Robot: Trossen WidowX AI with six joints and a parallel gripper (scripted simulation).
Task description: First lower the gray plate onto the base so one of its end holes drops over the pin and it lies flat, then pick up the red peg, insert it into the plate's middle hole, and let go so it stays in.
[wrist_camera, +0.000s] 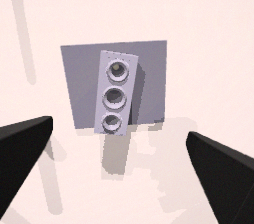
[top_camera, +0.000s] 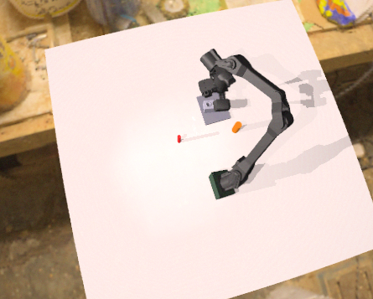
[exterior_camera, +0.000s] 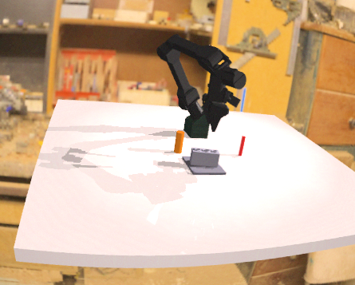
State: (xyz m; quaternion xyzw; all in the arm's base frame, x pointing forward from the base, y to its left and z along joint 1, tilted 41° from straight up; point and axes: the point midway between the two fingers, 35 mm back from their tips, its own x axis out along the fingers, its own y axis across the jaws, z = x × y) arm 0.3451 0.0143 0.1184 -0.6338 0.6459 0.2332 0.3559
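Right now my gripper tip is 110 mm past the red peg, 190 mm to the right of it and 100 mm above it. Round my gripper tip: gray base 10 mm to the left, 140 mm below; then orange cylinder 130 mm behind, 70 mm to the right, 100 mm below; then gray plate 10 mm behind, 100 mm below.
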